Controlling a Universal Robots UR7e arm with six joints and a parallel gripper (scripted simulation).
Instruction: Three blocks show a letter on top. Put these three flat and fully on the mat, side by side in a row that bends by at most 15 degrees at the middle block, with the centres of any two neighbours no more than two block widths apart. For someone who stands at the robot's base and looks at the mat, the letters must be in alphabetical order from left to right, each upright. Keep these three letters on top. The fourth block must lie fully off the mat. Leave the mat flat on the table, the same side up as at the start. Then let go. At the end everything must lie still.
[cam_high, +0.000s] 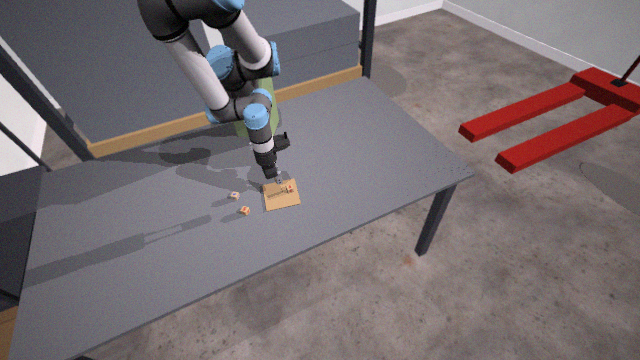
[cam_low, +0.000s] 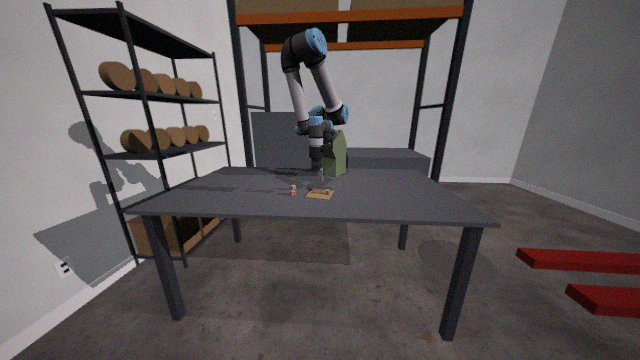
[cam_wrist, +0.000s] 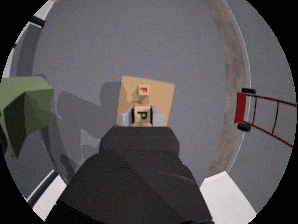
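The tan mat lies 10 cm below my hand.
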